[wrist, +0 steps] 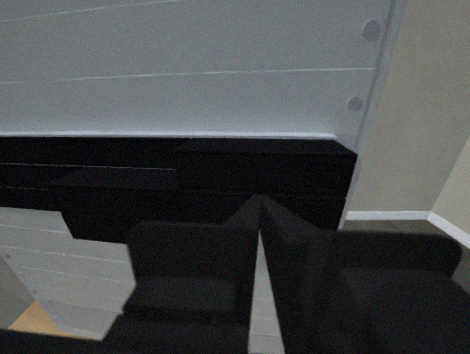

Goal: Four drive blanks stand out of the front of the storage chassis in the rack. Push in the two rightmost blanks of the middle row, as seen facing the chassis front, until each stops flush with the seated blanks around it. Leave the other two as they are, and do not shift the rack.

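Places are measured from the arm's base along level axes (x ahead, y left, z up), in centimetres.
Where they show: gripper, fingertip midpoint: [258, 201].
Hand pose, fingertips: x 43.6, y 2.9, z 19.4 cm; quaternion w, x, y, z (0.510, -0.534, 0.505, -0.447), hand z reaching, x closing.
Note:
Things, the pixels of their centre, and the offset from my fingertips. "pt": a spot on its surface instead. Level surfaces: height alone.
- storage chassis, surface spot: [25, 175] pt dx +3.7, dy +24.2, dz -1.0 cm
- wide black blank, body centre: [259, 147] dx +6.6, dy +0.1, dz +1.7 cm
- dark face, surface spot: [320, 210] pt dx +0.6, dy -4.0, dz -0.8 cm
- wooden surface, its level: dz -41.5 cm
The black front of the storage chassis [25, 175] crosses the wrist view below a grey panel. At its right end, one wide black blank [270, 172] stands out, its top face showing. Further left and lower, another blank [120, 212] stands out, with its top face and left side visible. Below the right blank is another dark face [320, 210], partly hidden by the fingers. My gripper [258, 201] is shut and empty. Its tips overlap the right part of the chassis front, near the seam below the right blank; whether they touch is unclear. The dark picture hides most blank edges.
Grey rack panels [190, 105] with seams and round fasteners rise above the chassis. Paler panels [100, 285] lie below it. The rack's right edge [377, 75] stands before a beige wall [420, 125] with white skirting. A wooden surface [37, 320] shows at lower left.

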